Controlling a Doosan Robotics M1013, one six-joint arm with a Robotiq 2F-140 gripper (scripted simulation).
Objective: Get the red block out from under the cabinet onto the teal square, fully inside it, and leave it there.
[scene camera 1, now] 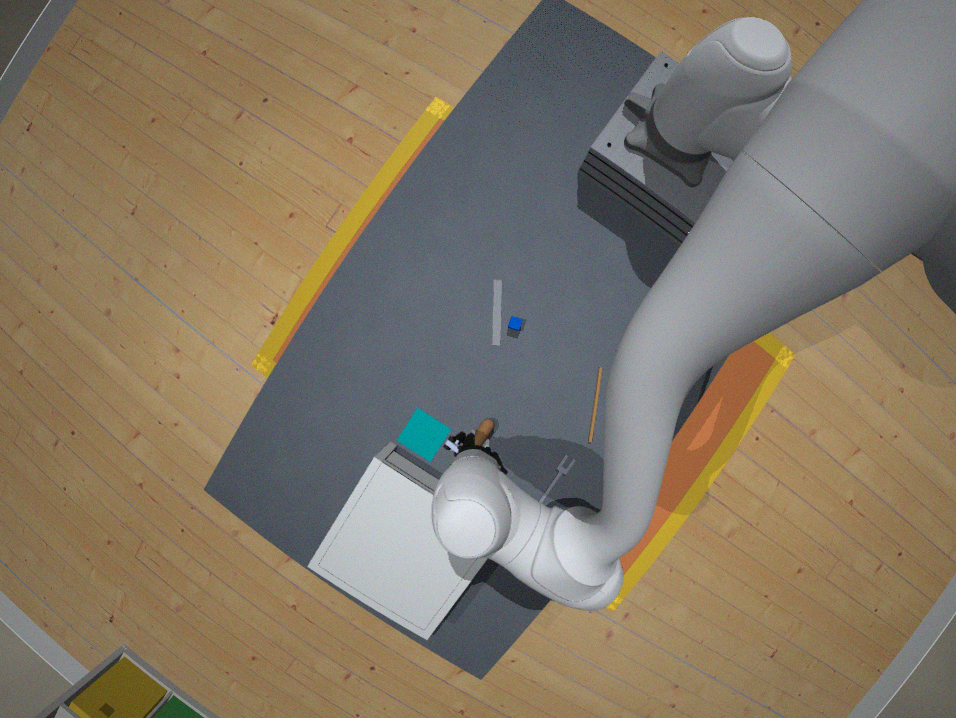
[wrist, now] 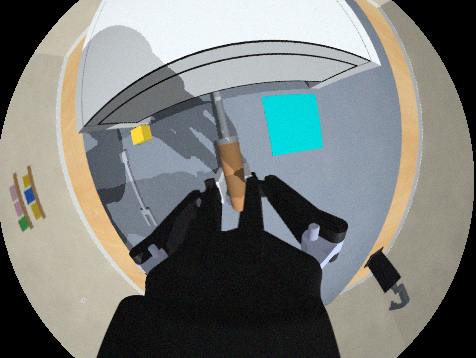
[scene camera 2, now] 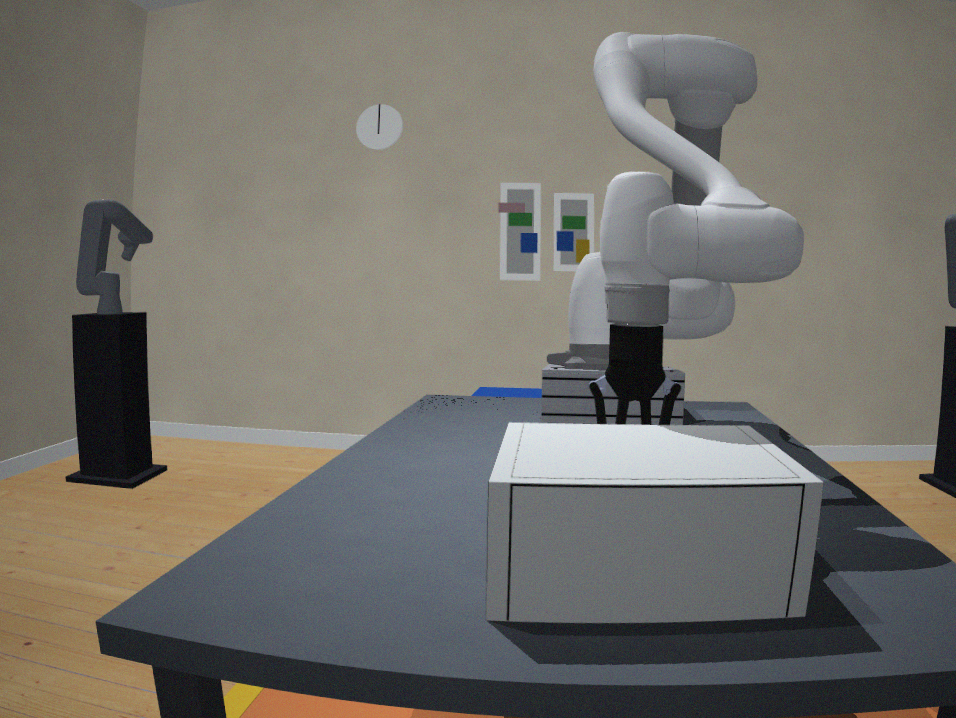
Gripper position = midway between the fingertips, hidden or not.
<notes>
In view: the gripper (wrist: 235, 173), a long tool (wrist: 228, 147) and a teal square (wrist: 293, 122).
</notes>
